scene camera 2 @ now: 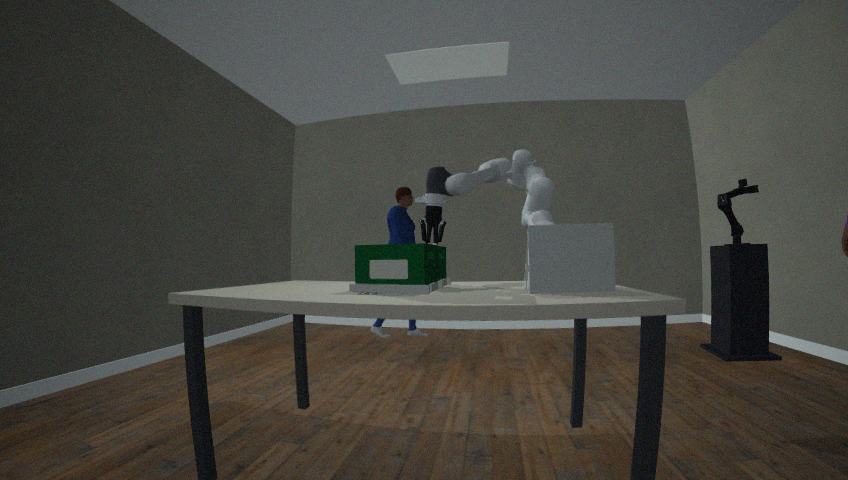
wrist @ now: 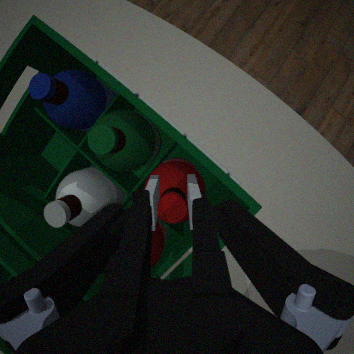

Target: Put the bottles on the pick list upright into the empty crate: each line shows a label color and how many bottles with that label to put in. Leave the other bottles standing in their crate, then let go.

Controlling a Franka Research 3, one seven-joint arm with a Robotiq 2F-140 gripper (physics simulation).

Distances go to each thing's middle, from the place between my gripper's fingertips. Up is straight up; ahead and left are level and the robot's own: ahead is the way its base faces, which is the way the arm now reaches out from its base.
The blue bottle (wrist: 72,98) is 160 mm ahead of my hand, 40 mm below it and 10 mm to the left of it.
